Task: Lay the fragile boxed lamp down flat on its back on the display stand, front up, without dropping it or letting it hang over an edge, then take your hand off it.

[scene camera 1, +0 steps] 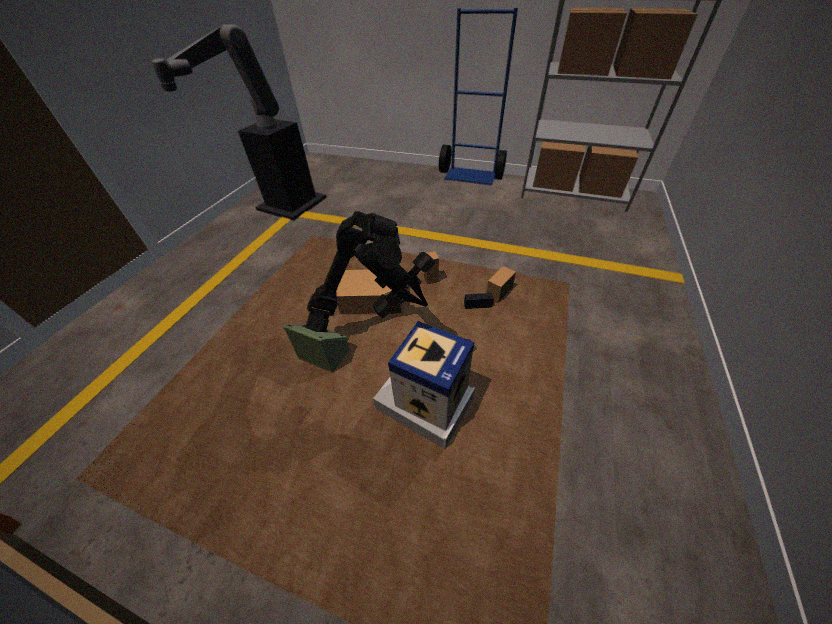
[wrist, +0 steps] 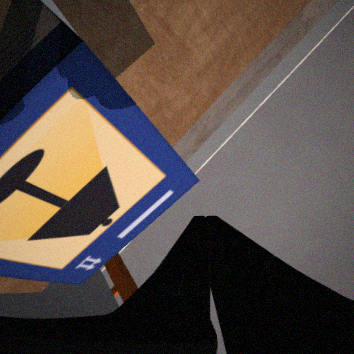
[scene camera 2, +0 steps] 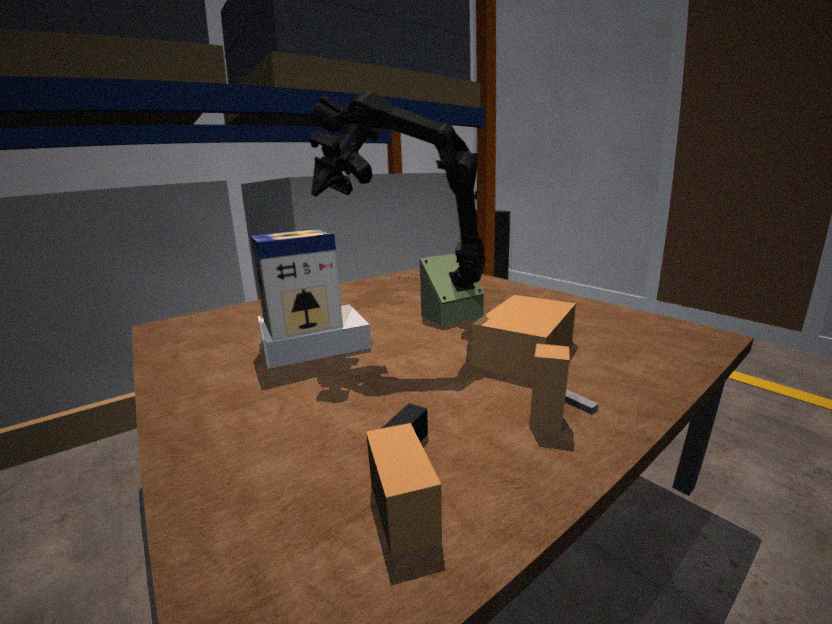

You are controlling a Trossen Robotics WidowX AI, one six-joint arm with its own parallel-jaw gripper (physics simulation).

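Pixels of known places: gripper, fingertip midpoint: (scene camera 1: 426,305) (wrist: 203,226) (scene camera 2: 313,195); arm's base, origin of the base link: (scene camera 1: 315,329) (scene camera 2: 461,281).
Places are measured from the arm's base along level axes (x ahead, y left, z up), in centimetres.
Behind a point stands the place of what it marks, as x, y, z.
Note:
The lamp box (scene camera 1: 431,372) @(49.3, -8.7, 17.7) (scene camera 2: 299,285) @(47.6, 4.9, 7.1) (wrist: 70,175) @(43.9, -1.0, 17.7) stands upright on the white display stand (scene camera 1: 394,404) @(38.5, -11.0, -3.3) (scene camera 2: 315,348) @(46.0, 6.1, -8.2). Its blue and yellow lamp-picture face points up, and a grey face with a lamp symbol points sideways. My gripper (scene camera 1: 422,299) @(42.0, 3.6, 26.6) (scene camera 2: 321,185) @(42.0, 3.6, 26.6) (wrist: 203,226) @(42.0, 3.6, 26.6) is shut and empty. It hangs in the air above the box's height, off to the side towards my green base (scene camera 1: 317,347) @(7.3, -7.1, 1.9) (scene camera 2: 447,297) @(7.2, 3.3, -3.0), and does not touch the box. In the wrist view the box's top face fills the left half.
On the brown table (scene camera 1: 290,495) @(24.1, -44.2, -11.0) (scene camera 2: 228,495) @(69.0, 43.7, -11.0) stand a large cardboard box (scene camera 1: 360,290) @(2.2, 24.4, -1.0) (scene camera 2: 525,334) @(12.0, 39.3, -1.2), two small cardboard boxes (scene camera 1: 502,281) @(50.1, 54.6, -2.1) (scene camera 2: 404,489) @(51.1, 62.9, -2.1) (scene camera 2: 551,390) @(20.9, 54.8, -3.6), a black block (scene camera 1: 478,300) @(44.1, 44.7, -6.6) (scene camera 2: 410,420) @(42.0, 46.8, -6.0) and a grey bar (scene camera 2: 581,401) @(10.9, 53.3, -9.8). A shelf rack (scene camera 1: 537,136), a hand truck (scene camera 1: 457,93) and another arm's pedestal (scene camera 1: 280,164) stand behind.

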